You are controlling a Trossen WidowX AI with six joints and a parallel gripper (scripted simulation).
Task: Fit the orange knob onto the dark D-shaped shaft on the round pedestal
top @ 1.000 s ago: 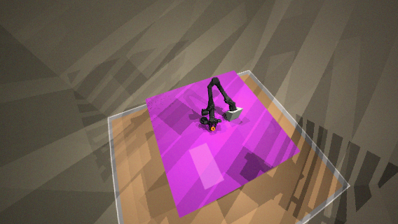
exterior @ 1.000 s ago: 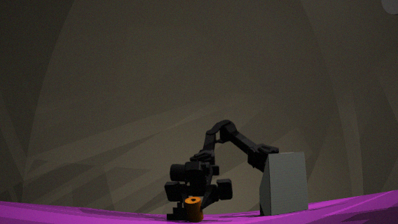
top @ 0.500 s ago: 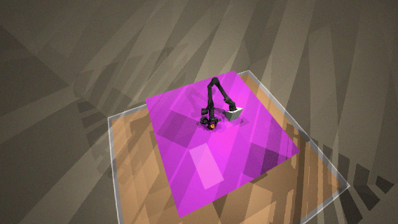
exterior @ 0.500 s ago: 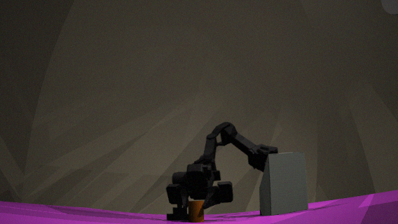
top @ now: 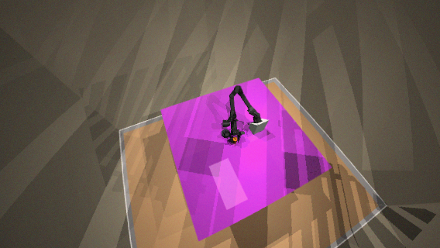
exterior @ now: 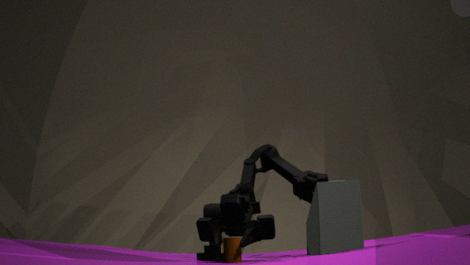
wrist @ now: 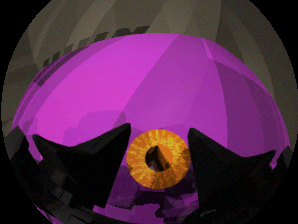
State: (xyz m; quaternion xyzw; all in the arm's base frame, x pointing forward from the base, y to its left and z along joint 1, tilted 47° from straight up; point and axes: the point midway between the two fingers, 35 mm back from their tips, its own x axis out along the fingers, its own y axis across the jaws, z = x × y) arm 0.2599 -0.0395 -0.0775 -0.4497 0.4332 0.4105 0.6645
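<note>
The orange knob lies 3 cm to the right of my gripper tip, 1 cm below it and 1 cm behind it. Also, from my gripper tip: dark round pedestal (14 cm to the right, 3 cm ahead, 1 cm below).
</note>
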